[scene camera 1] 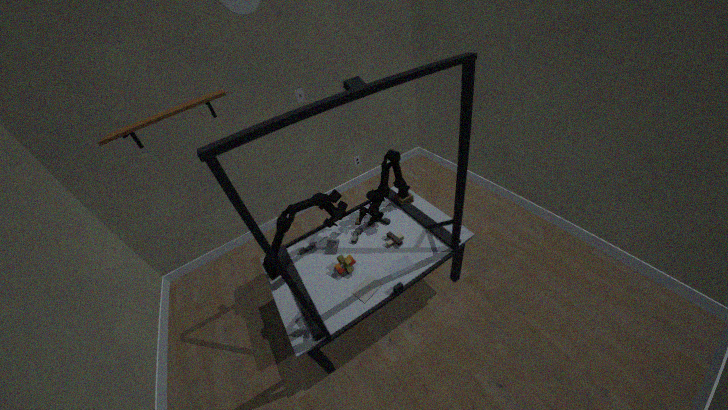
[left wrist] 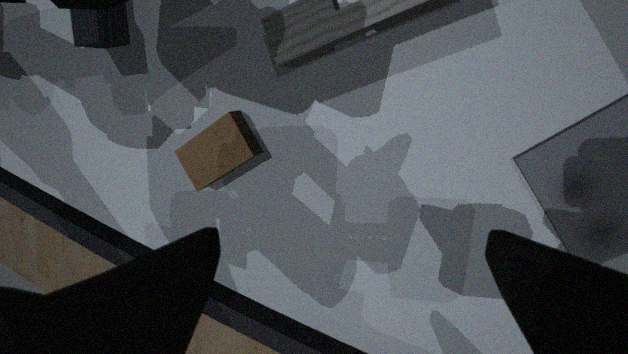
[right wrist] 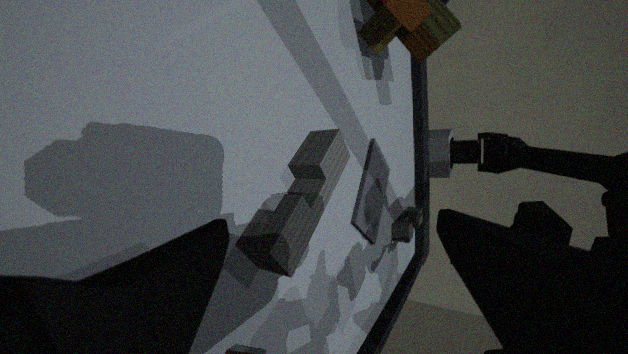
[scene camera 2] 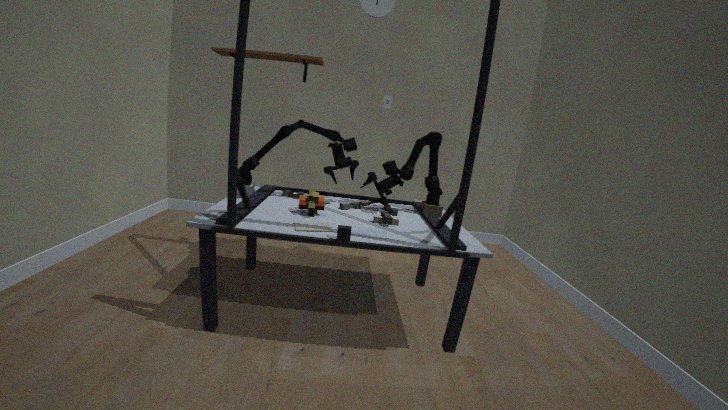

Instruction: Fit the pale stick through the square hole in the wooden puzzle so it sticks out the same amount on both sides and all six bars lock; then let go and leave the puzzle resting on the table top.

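Frame: origin at the left arm's base, x left, y down, z back, level; centimetres.
Where they show: left gripper, fingertip midpoint: (scene camera 1: 341,220) (left wrist: 354,242) (right wrist: 464,299) (scene camera 2: 344,181); right gripper, fingertip midpoint: (scene camera 1: 363,224) (right wrist: 333,225) (scene camera 2: 364,196); left arm's base at its link origin: (scene camera 1: 274,274) (right wrist: 451,152) (scene camera 2: 244,183); right arm's base at its link origin: (scene camera 1: 403,195) (scene camera 2: 432,203).
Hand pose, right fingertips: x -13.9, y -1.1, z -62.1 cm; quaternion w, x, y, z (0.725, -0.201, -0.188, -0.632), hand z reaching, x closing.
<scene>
Things, the pixels of their top centre, and the offset from my right fingertips. Level surfaces: height alone.
- table top at its surface level: dy +7.6 cm
- notched grey-brown bar at its top centre: (right wrist: 318,193) (scene camera 2: 350,203) (scene camera 1: 356,234) dx +1.5, dy +4.7, dz +6.3 cm
- plain light-brown block at its top centre: (left wrist: 211,153) dx +11.7, dy +6.1, dz -4.0 cm
- thin dark square plate at its top centre: (right wrist: 375,192) (scene camera 1: 332,246) dx +8.5, dy +7.0, dz +22.9 cm
- small notched block at its top centre: (right wrist: 416,223) (scene camera 2: 293,191) (scene camera 1: 306,247) dx +19.9, dy +4.7, dz +35.6 cm
- pale flat sheet at its top centre: (scene camera 2: 313,226) (scene camera 1: 367,288) dx -32.1, dy +7.1, dz +28.6 cm
A burr of crossed orange, green and yellow bars (scene camera 1: 344,264) (scene camera 2: 311,202) (right wrist: 417,30) stands on the table top (scene camera 1: 315,290); its square hole cannot be made out. A notched grey-brown bar (scene camera 1: 356,235) (left wrist: 320,35) (right wrist: 285,225) lies apart from it. A plain light-brown block (left wrist: 215,152) lies near the table's back edge; whether it is the pale stick I cannot tell. My left gripper (scene camera 1: 337,217) (scene camera 2: 343,180) (left wrist: 354,242) is open and empty above the table. My right gripper (scene camera 1: 362,224) (scene camera 2: 373,196) (right wrist: 333,225) is open and empty, tilted, low over the table, beside the notched bar.
Brown crossed pieces (scene camera 1: 393,239) (scene camera 2: 386,219) lie at the right of the table. A thin dark square plate (scene camera 1: 331,247) (left wrist: 590,185) (right wrist: 372,195) and a small notched block (right wrist: 405,227) lie at the back left. A pale flat sheet (scene camera 1: 365,294) (scene camera 2: 311,227) lies near the front edge. Frame posts (scene camera 1: 464,137) rise at the sides.
</scene>
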